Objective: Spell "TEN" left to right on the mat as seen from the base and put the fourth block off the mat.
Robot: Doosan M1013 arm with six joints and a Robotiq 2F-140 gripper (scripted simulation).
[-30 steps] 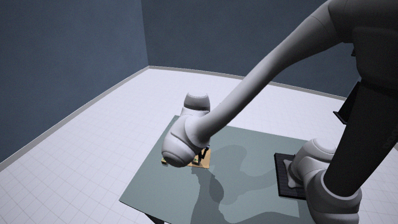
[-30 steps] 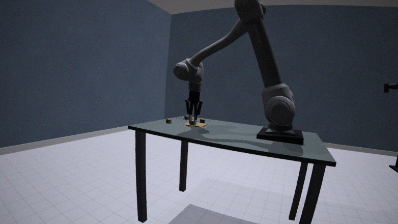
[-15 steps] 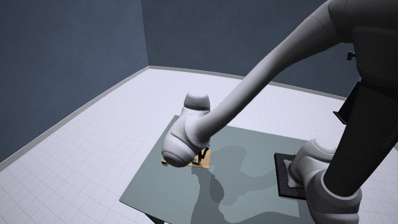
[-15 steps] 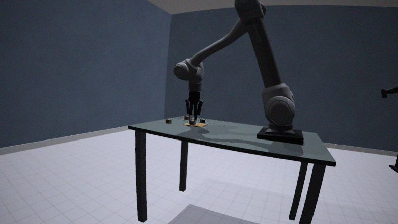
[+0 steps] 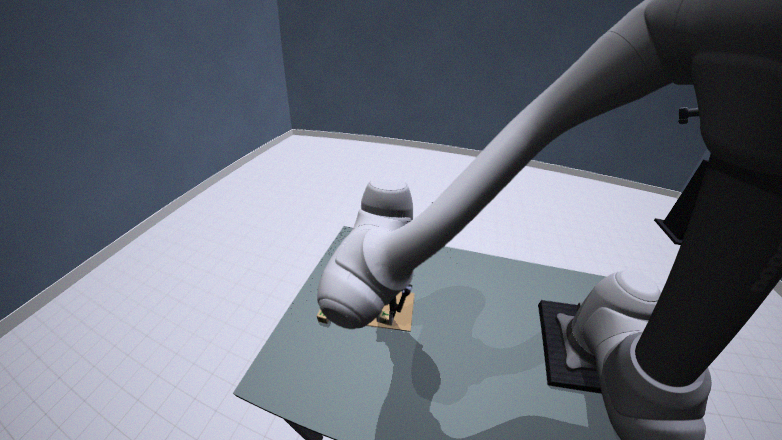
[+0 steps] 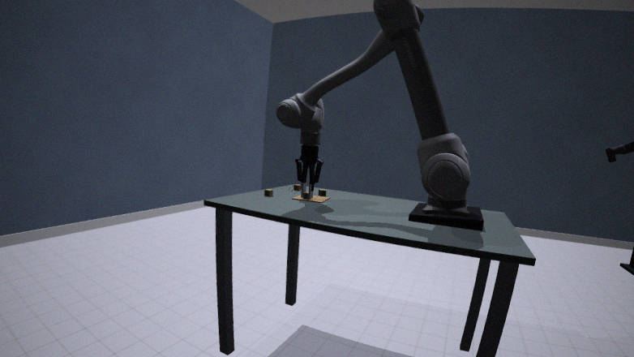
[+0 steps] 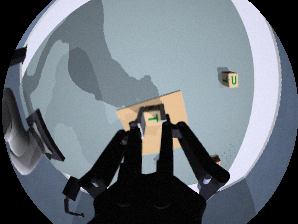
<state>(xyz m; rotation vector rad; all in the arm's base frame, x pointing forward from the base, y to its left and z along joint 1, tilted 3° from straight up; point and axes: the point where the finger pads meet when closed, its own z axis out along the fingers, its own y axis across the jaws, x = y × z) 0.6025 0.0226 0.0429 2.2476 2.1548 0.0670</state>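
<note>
My hand is 2 cm above the block. From my hand the other things lie so: tan mat 5 cm to the right, 4 cm below.
</note>
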